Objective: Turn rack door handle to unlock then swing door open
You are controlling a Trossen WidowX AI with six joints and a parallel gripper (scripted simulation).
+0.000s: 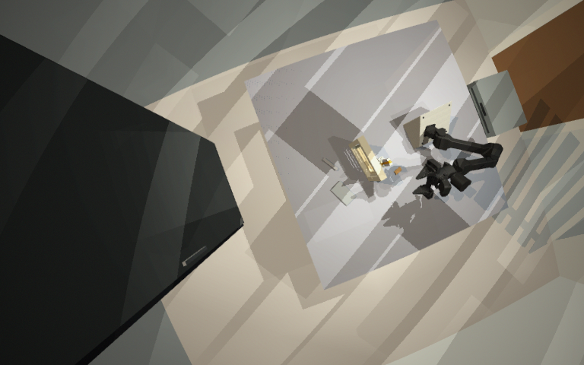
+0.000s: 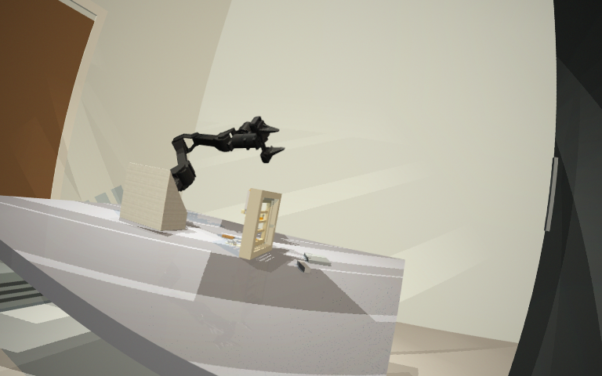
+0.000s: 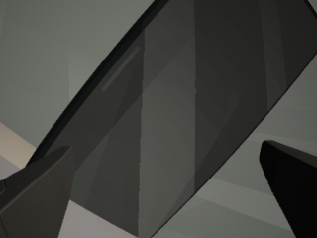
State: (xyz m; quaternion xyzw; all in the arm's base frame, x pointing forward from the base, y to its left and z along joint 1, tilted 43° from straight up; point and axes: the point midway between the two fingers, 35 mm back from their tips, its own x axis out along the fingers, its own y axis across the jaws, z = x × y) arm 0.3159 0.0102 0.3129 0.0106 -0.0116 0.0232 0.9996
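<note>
Now: the rack handle 280 mm below my gripper tip, 120 mm to the right of it and 20 mm behind it. The rest, counted from my gripper tip: thin flat plate: 390 mm below, 230 mm ahead, 20 mm to the right; then small bar: 390 mm below, 250 mm ahead, 200 mm to the right.
</note>
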